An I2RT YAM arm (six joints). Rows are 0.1 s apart.
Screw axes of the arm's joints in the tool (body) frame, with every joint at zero. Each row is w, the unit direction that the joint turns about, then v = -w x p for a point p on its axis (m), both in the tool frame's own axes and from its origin. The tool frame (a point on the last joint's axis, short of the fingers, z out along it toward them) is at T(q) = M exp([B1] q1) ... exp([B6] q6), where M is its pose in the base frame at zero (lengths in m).
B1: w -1 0 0 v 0 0.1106 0
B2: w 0 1 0 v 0.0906 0 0.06
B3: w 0 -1 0 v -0.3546 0 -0.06
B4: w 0 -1 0 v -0.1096 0 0
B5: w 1 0 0 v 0 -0.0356 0
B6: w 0 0 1 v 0 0 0
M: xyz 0.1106 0 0.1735 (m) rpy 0 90 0 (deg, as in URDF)
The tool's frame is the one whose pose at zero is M.
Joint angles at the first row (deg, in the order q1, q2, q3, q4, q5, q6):
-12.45, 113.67, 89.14, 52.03, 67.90, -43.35
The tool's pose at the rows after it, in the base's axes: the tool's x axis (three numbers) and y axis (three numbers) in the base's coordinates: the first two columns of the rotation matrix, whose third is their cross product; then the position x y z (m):
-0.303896 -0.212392 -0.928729 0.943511 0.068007 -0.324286 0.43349 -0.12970 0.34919
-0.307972 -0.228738 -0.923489 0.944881 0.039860 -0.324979 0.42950 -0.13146 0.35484
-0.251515 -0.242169 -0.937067 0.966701 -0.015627 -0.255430 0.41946 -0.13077 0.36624
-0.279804 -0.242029 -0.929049 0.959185 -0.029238 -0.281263 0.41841 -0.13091 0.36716
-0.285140 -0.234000 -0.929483 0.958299 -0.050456 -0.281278 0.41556 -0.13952 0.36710
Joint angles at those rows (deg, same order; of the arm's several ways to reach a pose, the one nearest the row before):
-12.49, 113.67, 89.14, 52.40, 67.40, -45.28
-12.82, 113.67, 89.14, 56.69, 67.48, -49.54
-12.97, 113.67, 89.14, 66.59, 69.19, -55.40
-13.02, 113.67, 89.14, 67.46, 69.34, -57.89
-14.20, 113.67, 89.15, 67.46, 69.49, -57.91

